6 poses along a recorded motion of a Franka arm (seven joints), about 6.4 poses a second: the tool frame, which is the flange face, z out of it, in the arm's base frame.
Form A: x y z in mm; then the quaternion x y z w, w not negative.
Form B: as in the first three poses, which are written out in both.
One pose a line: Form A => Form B
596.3 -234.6 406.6 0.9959 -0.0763 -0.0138 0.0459 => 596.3 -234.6 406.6 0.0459 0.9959 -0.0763 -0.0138
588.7 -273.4 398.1 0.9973 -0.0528 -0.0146 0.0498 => 588.7 -273.4 398.1 0.0498 0.9973 -0.0528 -0.0146
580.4 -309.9 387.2 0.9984 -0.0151 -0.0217 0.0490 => 580.4 -309.9 387.2 0.0490 0.9984 -0.0151 -0.0217
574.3 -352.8 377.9 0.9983 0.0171 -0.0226 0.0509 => 574.3 -352.8 377.9 0.0509 0.9983 0.0171 -0.0226
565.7 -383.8 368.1 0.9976 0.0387 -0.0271 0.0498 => 565.7 -383.8 368.1 0.0498 0.9976 0.0387 -0.0271
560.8 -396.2 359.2 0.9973 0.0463 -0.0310 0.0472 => 560.8 -396.2 359.2 0.0472 0.9973 0.0463 -0.0310
